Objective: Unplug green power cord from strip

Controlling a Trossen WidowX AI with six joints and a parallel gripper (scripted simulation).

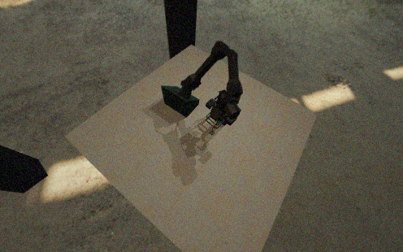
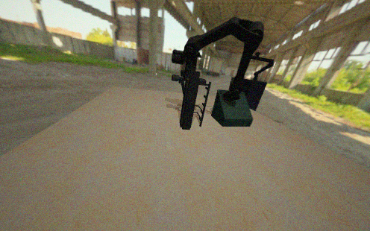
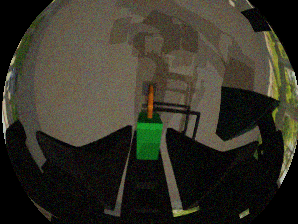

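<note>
Right now my gripper tip is 3 cm to the right of the green plug and 1 cm above it.
</note>
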